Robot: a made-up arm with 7 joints.
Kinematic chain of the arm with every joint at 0, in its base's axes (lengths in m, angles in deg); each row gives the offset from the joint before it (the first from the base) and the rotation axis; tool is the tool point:
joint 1: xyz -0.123 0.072 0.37 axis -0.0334 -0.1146 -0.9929
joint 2: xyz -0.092 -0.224 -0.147 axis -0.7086 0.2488 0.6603
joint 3: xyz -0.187 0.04 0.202 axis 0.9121 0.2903 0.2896
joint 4: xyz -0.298 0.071 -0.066 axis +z
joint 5: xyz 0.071 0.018 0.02 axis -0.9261 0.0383 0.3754
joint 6: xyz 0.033 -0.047 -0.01 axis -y
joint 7: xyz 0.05 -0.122 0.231 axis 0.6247 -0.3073 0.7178
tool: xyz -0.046 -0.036 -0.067
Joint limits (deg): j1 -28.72..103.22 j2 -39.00..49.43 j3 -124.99..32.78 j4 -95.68..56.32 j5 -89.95..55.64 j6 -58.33..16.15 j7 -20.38..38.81
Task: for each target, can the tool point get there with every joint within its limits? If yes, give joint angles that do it. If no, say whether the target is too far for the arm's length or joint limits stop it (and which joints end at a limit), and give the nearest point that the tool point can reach.
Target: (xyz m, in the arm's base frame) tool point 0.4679 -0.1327 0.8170
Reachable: no: joint limits stop it (at a limit: joint 1, joint 2, joint 3, joint 4, joint 5, joint 6) | nearest point -0.0297 -0.3763 0.5757 | short by 0.604 m
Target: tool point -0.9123 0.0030 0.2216
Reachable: yes | joints 12.45 7.52 -88.26 -81.72 -25.04 -21.02 4.21
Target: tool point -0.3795 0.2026 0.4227
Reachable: yes | joints 32.82 -26.43 -85.94 -5.15 42.53 -36.46 5.45
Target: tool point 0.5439 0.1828 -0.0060
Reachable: no: joint limits stop it (at a limit: joint 1, joint 2, joint 4, joint 6, joint 7) | nearest point 0.1742 0.4416 0.1011 | short by 0.464 m
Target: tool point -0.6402 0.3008 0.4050
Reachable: yes | joints 37.09 -11.72 -81.95 -8.95 -13.08 -7.53 13.20
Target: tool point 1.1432 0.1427 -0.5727
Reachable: no: too far | nearest point 0.1722 0.4978 0.0268 | short by 1.195 m
